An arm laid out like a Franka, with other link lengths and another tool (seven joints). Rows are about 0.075 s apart.
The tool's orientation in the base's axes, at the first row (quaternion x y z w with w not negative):
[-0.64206 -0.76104 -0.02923 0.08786]
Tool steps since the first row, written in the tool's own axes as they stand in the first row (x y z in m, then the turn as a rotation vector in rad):
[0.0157 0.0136 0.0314 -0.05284 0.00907 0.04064]
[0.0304 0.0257 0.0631 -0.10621 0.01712 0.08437]
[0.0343 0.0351 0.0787 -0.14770 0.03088 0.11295]
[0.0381 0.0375 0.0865 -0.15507 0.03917 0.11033]
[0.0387 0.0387 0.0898 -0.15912 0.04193 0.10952]
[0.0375 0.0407 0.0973 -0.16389 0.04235 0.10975]
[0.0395 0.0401 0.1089 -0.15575 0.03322 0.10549]
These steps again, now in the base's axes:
[0.0078 0.0226 -0.0291 0.01346 -0.04340 -0.04961]
[0.0143 0.0439 -0.0586 0.02570 -0.08700 -0.10228]
[0.0214 0.0518 -0.0739 0.04311 -0.12045 -0.13842]
[0.0224 0.0572 -0.0811 0.05269 -0.12658 -0.13767]
[0.0232 0.0585 -0.0843 0.05613 -0.13017 -0.13776]
[0.0246 0.0588 -0.0920 0.05728 -0.13470 -0.13883]
[0.0226 0.0625 -0.1030 0.04742 -0.12904 -0.13263]

